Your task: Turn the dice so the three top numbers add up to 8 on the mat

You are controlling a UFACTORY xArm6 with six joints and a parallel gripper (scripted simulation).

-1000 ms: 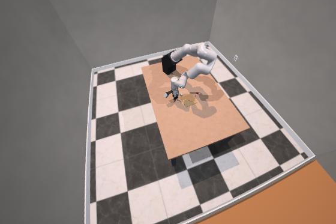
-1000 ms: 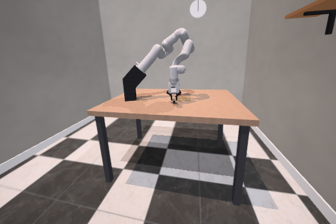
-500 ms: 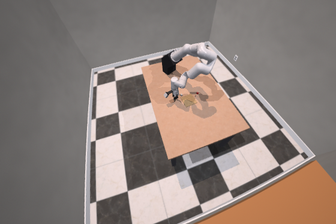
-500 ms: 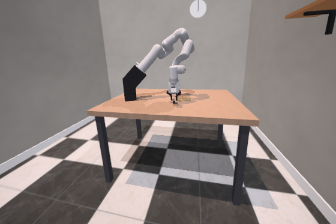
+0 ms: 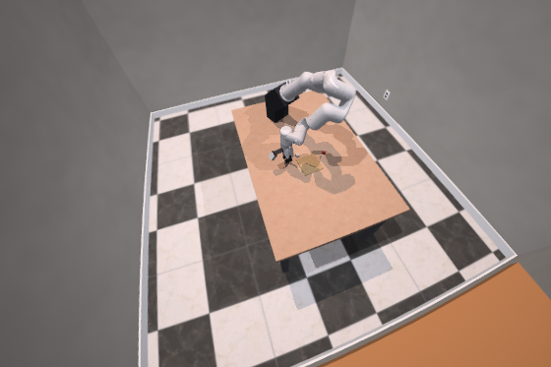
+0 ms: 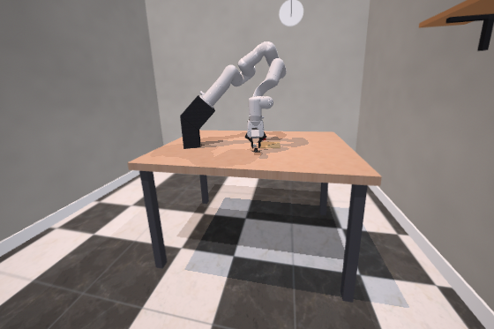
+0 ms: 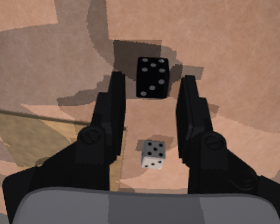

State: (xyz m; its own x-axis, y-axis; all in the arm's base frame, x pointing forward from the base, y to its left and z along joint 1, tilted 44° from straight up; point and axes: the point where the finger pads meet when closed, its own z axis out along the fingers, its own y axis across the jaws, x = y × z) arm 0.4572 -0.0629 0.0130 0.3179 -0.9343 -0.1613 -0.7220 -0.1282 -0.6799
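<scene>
Now: the tan mat 4 cm ahead of my hand, 15 cm to the left of it and 4 cm below it. Also, from my hand: white die: 4 cm behind, 8 cm to the left, 3 cm below; then red die: 4 cm behind, 27 cm to the left, 3 cm below.
</scene>
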